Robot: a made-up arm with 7 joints. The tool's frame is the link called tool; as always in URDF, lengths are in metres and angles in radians.
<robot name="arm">
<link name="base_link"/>
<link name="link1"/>
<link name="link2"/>
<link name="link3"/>
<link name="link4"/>
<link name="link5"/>
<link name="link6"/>
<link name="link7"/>
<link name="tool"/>
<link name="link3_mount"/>
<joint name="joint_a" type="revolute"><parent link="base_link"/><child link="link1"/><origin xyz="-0.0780 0.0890 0.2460"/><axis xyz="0 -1 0"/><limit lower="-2.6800" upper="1.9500"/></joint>
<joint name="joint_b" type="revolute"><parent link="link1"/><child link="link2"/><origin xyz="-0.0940 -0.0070 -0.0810"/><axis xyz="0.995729 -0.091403 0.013"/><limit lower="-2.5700" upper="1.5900"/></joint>
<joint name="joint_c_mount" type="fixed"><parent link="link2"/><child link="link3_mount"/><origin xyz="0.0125 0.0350 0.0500"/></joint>
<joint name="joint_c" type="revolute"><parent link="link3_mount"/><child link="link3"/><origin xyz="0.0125 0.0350 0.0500"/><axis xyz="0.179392 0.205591 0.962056"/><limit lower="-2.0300" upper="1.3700"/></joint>
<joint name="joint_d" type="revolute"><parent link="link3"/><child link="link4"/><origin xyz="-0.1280 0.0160 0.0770"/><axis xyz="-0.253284 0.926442 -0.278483"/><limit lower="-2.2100" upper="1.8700"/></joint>
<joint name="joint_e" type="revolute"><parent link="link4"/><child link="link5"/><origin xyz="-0.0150 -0.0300 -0.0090"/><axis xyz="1 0 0"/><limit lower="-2.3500" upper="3.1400"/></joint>
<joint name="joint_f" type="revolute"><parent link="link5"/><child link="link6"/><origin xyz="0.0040 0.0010 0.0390"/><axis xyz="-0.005 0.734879 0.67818"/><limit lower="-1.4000" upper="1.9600"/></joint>
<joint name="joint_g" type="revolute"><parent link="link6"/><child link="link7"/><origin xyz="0.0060 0.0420 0.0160"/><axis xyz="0 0 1"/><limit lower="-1.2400" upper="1.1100"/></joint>
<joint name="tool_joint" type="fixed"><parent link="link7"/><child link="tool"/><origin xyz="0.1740 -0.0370 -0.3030" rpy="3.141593 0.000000 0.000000"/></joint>
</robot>
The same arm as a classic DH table. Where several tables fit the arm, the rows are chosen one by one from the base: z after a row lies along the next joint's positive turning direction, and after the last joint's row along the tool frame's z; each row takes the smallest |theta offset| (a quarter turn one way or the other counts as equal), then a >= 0, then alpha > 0; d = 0 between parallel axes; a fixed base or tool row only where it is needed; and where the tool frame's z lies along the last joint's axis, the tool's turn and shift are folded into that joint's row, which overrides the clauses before.
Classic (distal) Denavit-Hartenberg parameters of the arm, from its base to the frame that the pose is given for. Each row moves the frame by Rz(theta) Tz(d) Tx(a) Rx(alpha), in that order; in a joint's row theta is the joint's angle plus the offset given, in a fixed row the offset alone. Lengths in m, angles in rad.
base (fixed): theta offset 0, d 0.246, a -0.078, alpha 1.5708
joint_a: theta offset -1.5577, d -0.0733, a 0.0798, alpha -1.4793
joint_b: theta offset 1.3432, d -0.0955, a 0.0478, alpha -1.3976
joint_c: theta offset -1.238, d 0.1735, a -0.1362, alpha -1.694
joint_d: theta offset 1.4158, d 0.006, a 0.0173, alpha 1.8269
joint_e: theta offset 1.0373, d -0.0177, a -0.028, alpha -1.5758
joint_f: theta offset -1.5662, d 0.0843, a 0.0063, alpha 0.8255
joint_g: theta offset -0.2163, d 0, a 0.1779, alpha 3.1416
tool (fixed): theta offset -0.2095, d 0.3257, a 0, alpha 0
Joint limits (rad, base to tool): -2.68..1.95 -2.57..1.59 -2.03..1.37 -2.21..1.87 -2.35..3.14 -1.4..1.96 -1.24..1.11

